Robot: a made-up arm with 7 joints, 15 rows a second.
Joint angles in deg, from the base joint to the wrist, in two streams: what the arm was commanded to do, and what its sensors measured. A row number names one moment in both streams.
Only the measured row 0 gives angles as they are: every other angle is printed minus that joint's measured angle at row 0.
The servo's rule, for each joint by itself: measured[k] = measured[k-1] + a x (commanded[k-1-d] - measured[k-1]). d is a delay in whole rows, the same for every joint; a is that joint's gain. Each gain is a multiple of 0.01, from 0.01 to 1. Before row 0 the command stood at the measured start. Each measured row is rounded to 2 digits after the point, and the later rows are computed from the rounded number. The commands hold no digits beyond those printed.
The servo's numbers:
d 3
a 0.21 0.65 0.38 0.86 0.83 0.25 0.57
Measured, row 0: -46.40 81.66 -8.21 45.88 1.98 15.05 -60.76
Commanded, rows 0 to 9: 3.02 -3.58 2.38 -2.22 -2.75 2.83 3.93; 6.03 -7.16 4.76 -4.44 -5.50 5.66 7.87; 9.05 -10.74 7.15 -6.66 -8.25 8.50 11.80; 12.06 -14.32 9.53 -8.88 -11.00 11.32 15.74; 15.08 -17.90 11.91 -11.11 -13.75 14.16 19.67; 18.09 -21.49 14.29 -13.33 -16.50 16.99 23.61; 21.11 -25.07 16.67 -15.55 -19.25 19.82 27.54; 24.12 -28.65 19.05 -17.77 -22.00 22.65 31.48; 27.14 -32.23 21.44 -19.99 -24.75 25.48 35.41; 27.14 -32.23 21.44 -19.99 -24.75 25.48 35.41
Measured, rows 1 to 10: 0.00 0.00 0.00 0.00 0.00 0.00 0.00; 0.00 0.00 0.00 0.00 0.00 0.00 0.00; 0.00 0.00 0.00 0.00 0.00 0.00 0.00; 0.63 -2.33 0.90 -1.91 -2.28 0.71 2.24; 1.76 -5.47 2.37 -4.09 -4.95 1.95 5.45; 3.29 -8.90 4.19 -6.30 -7.69 3.59 9.07; 5.13 -12.42 6.22 -8.52 -10.44 5.52 12.87; 7.22 -15.98 8.38 -10.75 -13.19 7.68 16.75; 9.50 -19.56 10.63 -12.97 -15.94 10.01 20.66; 11.94 -23.14 12.93 -15.19 -18.69 12.46 24.58
